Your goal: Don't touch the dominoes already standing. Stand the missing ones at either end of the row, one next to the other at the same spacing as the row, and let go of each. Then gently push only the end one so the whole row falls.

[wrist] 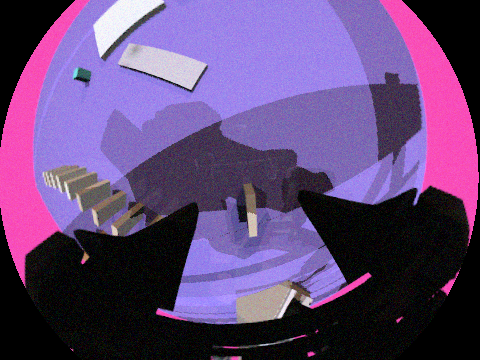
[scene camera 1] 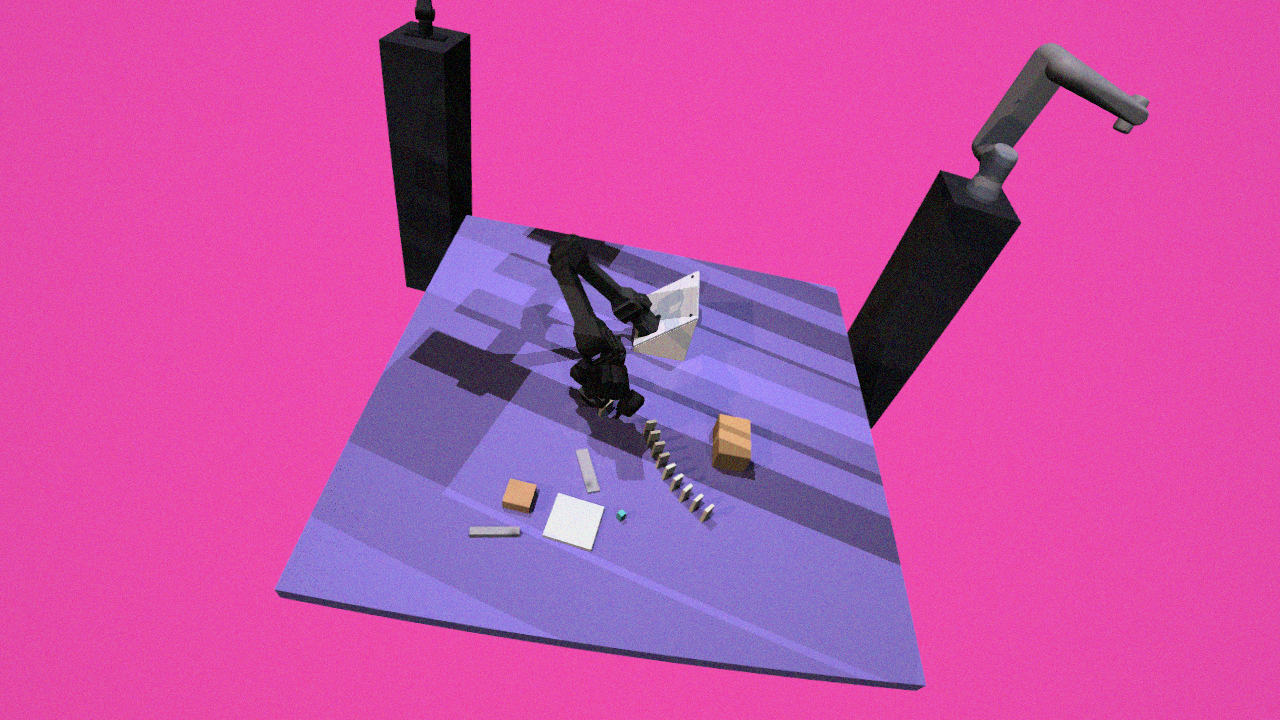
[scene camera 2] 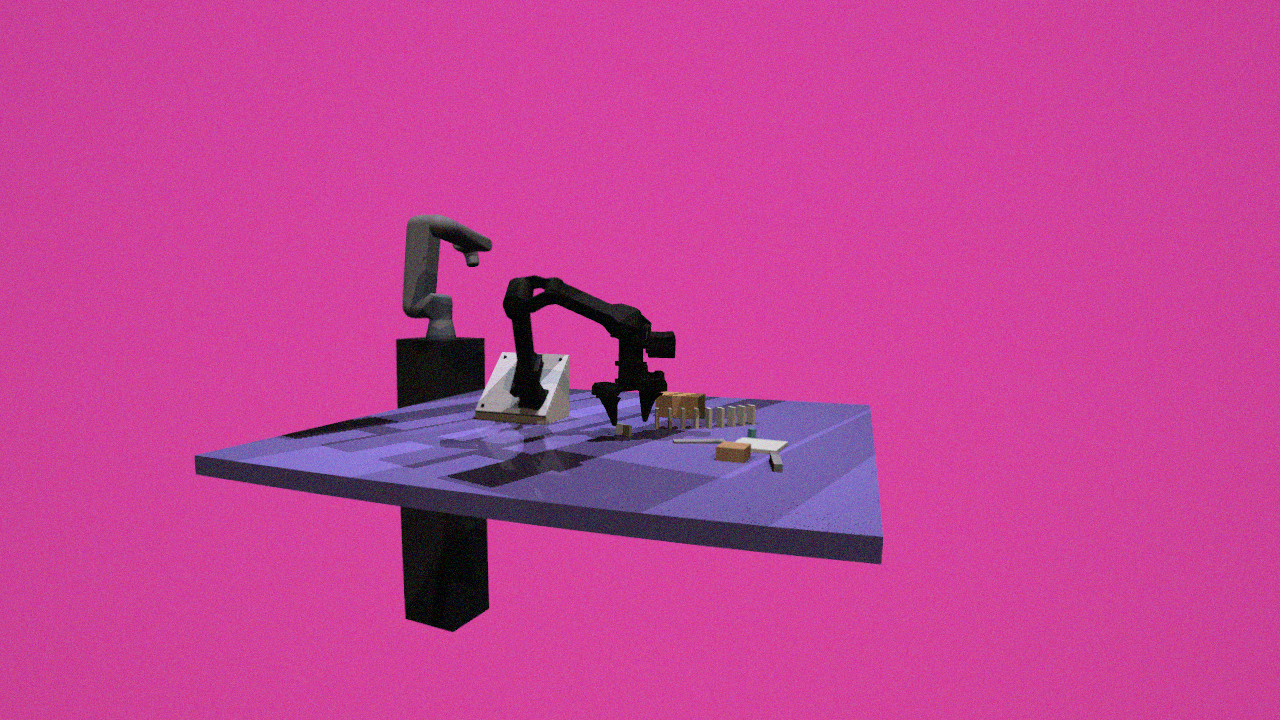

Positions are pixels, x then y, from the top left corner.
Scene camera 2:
my gripper: 629,423
orange-brown box: 676,400
